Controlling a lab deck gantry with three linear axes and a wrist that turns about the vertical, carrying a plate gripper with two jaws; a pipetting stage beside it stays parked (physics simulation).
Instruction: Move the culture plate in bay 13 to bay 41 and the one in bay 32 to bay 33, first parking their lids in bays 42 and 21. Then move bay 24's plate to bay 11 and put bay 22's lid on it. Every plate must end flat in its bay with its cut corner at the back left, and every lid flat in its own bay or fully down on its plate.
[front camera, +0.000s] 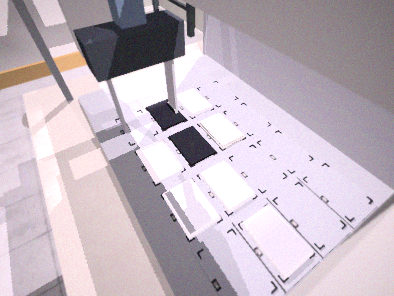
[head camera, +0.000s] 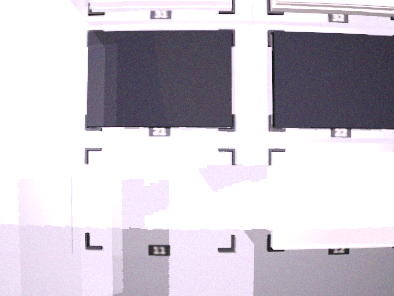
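Seen in the pictures: gripper, between the fingertips: (front camera: 150, 118); robot's base, origin of its link: (front camera: 116, 120) (head camera: 89, 245).
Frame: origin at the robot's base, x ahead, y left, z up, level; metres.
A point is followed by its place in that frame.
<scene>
My gripper (front camera: 148, 120) @[x 0.228, y 0.043, z 0.160 m] hangs at the deck's left end, jaws wide apart around bays 11 and 21 in the front view; it is open and empty, height unclear. Black pieces lie flat in bay 21 (front camera: 161, 116) @[x 0.073, y 0.130, z 0.008 m] (head camera: 160, 80) @[x 0.066, y 0.147, z 0.008 m] and bay 22 (front camera: 192, 145) @[x 0.235, y 0.147, z 0.008 m] (head camera: 332, 82) @[x 0.217, y 0.147, z 0.008 m]. White pieces lie in bay 12 (front camera: 160, 161) @[x 0.237, y 0.043, z 0.008 m] (head camera: 325, 200) @[x 0.210, y 0.044, z 0.008 m], bay 31 (front camera: 195, 101) @[x 0.075, y 0.261, z 0.014 m], bay 23 (front camera: 229, 185) @[x 0.402, y 0.151, z 0.014 m] and bay 24 (front camera: 277, 240) @[x 0.562, y 0.146, z 0.029 m]. A layered white plate (front camera: 221, 129) @[x 0.234, y 0.254, z 0.014 m] (head camera: 340, 7) @[x 0.226, y 0.216, z 0.009 m] is in bay 32. A pale-rimmed plate (front camera: 200, 200) @[x 0.396, y 0.068, z 0.014 m] is in bay 13, partly shadowed. Cut corners cannot be made out.
Bay 11 shows its corner marks and label (head camera: 159, 250) @[x 0.064, y -0.003, z 0.000 m] in the head view. A pale wall (front camera: 300, 100) @[x 0.307, y 0.500, z 0.069 m] runs along the deck's far side in the front view. A dark post (front camera: 45, 50) @[x -0.207, y -0.100, z 0.178 m] stands at the left. Shadows cross the near edge.
</scene>
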